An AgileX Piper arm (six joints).
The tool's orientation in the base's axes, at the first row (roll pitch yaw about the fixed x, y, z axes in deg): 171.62 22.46 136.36
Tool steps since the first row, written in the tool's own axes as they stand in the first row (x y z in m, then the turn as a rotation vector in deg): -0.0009 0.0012 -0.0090 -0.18 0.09 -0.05; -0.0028 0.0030 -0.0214 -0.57 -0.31 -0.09; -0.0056 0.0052 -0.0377 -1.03 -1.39 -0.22; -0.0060 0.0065 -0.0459 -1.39 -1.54 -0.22; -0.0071 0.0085 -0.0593 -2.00 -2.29 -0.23; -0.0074 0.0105 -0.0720 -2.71 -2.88 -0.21
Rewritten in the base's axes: -0.0020 0.0017 0.0087 0.16 -0.04 0.13; -0.0042 0.0038 0.0210 0.15 -0.58 0.26; -0.0070 0.0062 0.0373 -0.29 -1.67 0.41; -0.0090 0.0082 0.0451 -0.14 -2.01 0.52; -0.0120 0.0111 0.0581 -0.22 -2.97 0.67; -0.0152 0.0144 0.0701 -0.12 -3.87 0.84
